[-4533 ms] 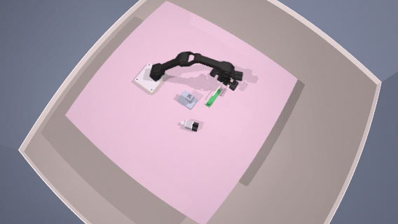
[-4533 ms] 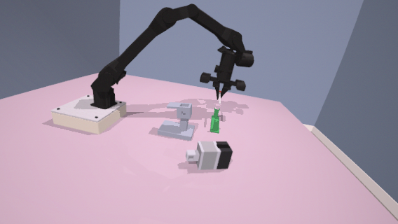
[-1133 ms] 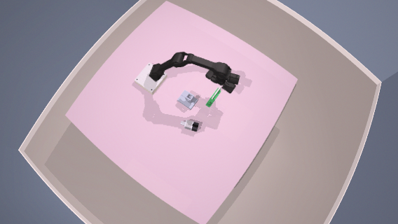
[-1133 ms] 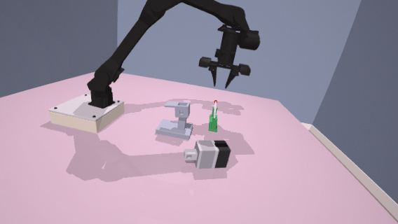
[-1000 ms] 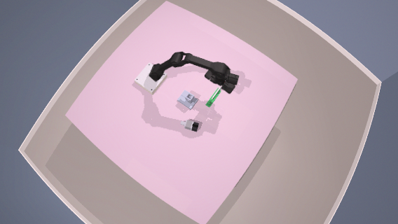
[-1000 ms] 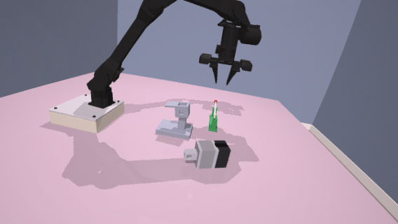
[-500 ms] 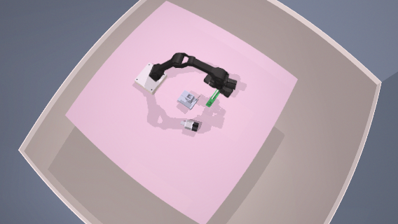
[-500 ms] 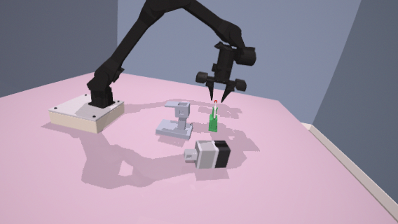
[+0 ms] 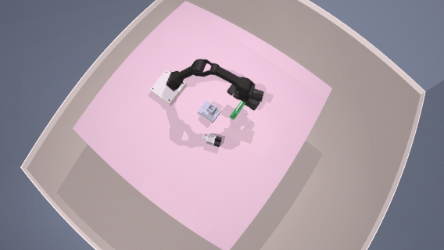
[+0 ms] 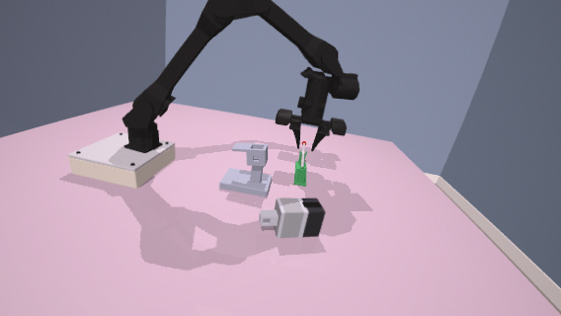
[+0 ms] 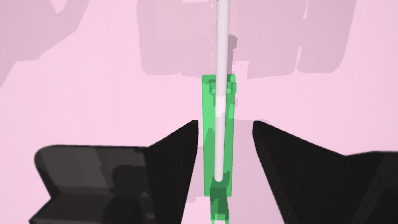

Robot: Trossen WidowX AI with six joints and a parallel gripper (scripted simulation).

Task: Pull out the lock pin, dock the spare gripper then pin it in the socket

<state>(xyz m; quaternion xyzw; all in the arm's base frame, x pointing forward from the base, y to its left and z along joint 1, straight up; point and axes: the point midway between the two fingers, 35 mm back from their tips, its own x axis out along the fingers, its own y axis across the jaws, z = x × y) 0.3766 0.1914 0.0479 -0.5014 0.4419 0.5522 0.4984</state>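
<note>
Right now my gripper tip is 4 cm to the left of the green see-through block and 4 cm above it. Also, from my gripper tip: mount socket 16 cm to the right, 10 cm behind, 1 cm below; spare gripper 29 cm to the right, 3 cm below, 2 cm ahead.
</note>
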